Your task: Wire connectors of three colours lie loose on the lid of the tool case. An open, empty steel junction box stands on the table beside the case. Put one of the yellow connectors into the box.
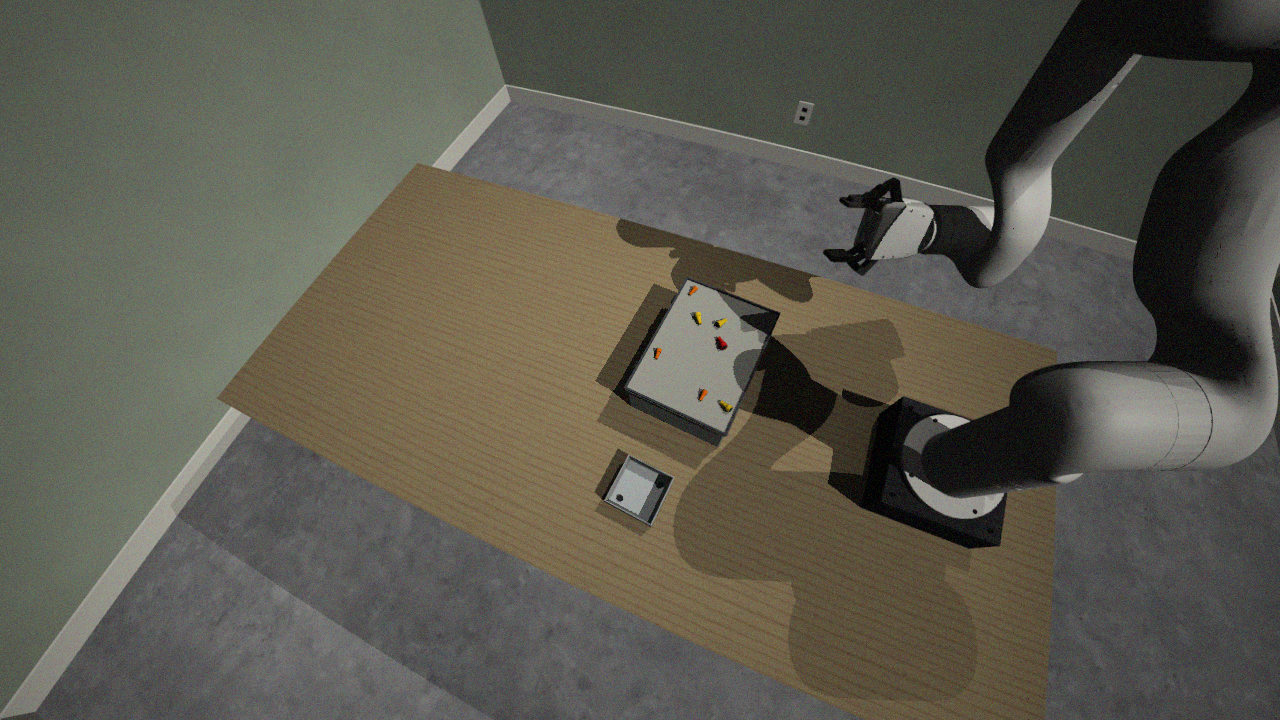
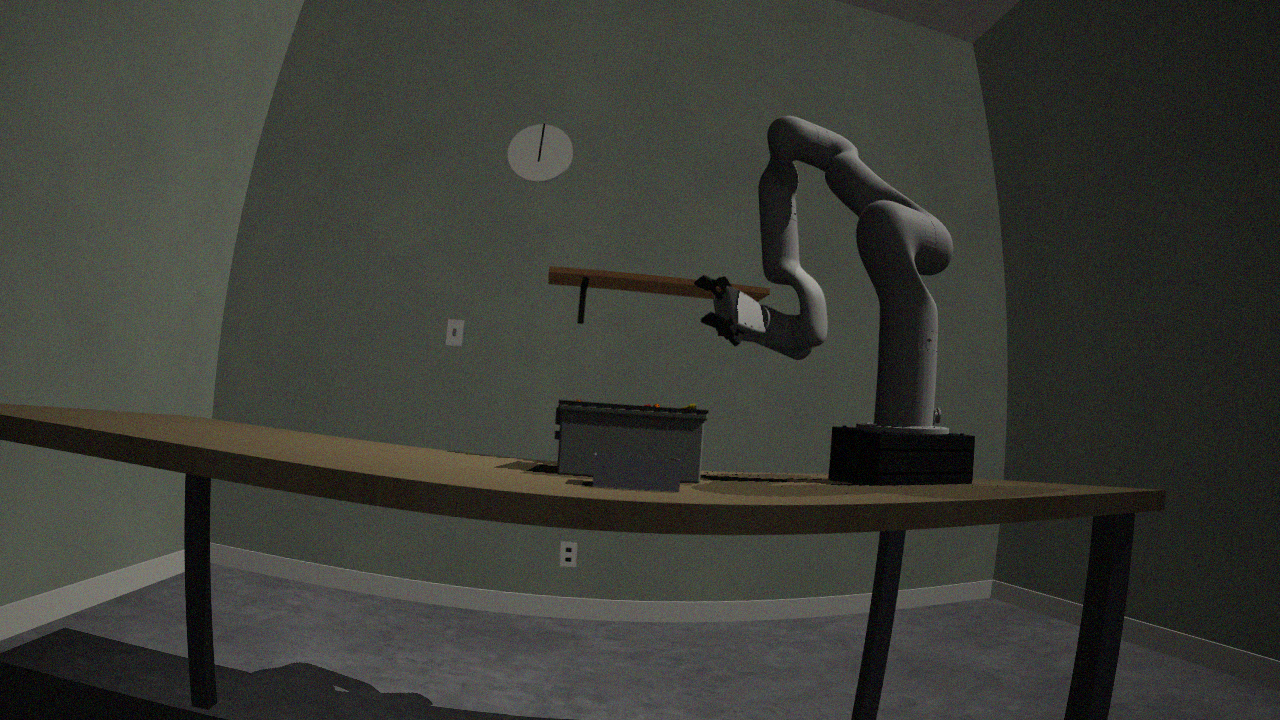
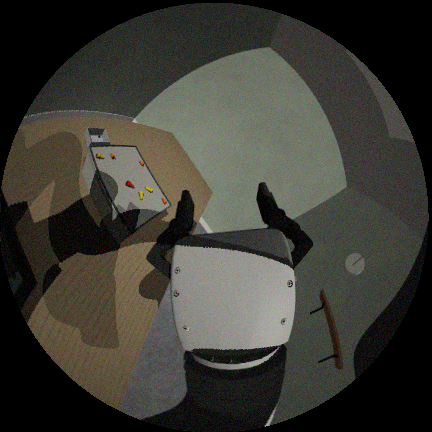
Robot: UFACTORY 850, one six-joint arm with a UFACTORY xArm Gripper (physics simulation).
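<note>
Three yellow connectors lie on the pale lid of the tool case [image 1: 682, 383] [image 2: 575, 438] [image 3: 125, 171]. One yellow connector [image 1: 698, 317] [image 3: 149, 189] and a second yellow connector [image 1: 720, 322] [image 3: 141, 195] lie close together near the red one. The third yellow connector [image 1: 725, 406] [image 3: 100, 156] lies near the lid's corner, towards the junction box side. The open, empty steel junction box [image 1: 662, 503] [image 2: 636, 470] [image 3: 102, 140] stands on the table beside the case. My gripper [image 1: 838, 228] [image 2: 704, 300] [image 3: 224, 192] is open and empty, high above the table and away from the connectors, tilted sideways.
A red connector [image 1: 721, 342] [image 3: 130, 185] and three orange connectors [image 1: 657, 352] [image 3: 141, 163] share the lid. The arm's black base [image 1: 930, 523] [image 2: 902, 458] stands on the table [image 1: 402, 313] beside the case. A wooden wall shelf [image 2: 626, 282] [image 3: 331, 327] is on the wall behind.
</note>
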